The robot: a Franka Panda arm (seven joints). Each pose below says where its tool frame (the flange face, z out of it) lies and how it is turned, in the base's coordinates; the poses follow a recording.
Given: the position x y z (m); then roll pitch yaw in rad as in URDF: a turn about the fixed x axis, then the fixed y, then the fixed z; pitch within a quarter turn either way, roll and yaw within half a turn.
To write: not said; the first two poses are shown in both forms.
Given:
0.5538 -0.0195 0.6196 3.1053 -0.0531 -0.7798
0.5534 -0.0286 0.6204 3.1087 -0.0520 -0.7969
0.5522 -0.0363 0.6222 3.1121 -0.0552 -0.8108
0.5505 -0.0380 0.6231 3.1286 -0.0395 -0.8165
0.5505 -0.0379 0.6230 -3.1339 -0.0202 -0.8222
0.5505 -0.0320 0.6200 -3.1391 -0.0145 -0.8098
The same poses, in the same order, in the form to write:
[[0.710 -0.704 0.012 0.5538], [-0.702 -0.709 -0.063 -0.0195], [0.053 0.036 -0.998 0.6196], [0 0 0 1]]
[[0.698 -0.716 0.013 0.5534], [-0.714 -0.697 -0.060 -0.0286], [0.052 0.033 -0.998 0.6204], [0 0 0 1]]
[[0.688 -0.726 0.017 0.5522], [-0.724 -0.687 -0.060 -0.0363], [0.055 0.029 -0.998 0.6222], [0 0 0 1]]
[[0.684 -0.729 0.018 0.5505], [-0.728 -0.684 -0.038 -0.0380], [0.039 0.013 -0.999 0.6231], [0 0 0 1]]
[[0.680 -0.733 0.019 0.5505], [-0.732 -0.681 -0.010 -0.0379], [0.020 -0.008 -1.000 0.6230], [0 0 0 1]]
[[0.690 -0.724 0.012 0.5505], [-0.724 -0.690 -0.009 -0.0320], [0.014 -0.002 -1.000 0.6200], [0 0 0 1]]

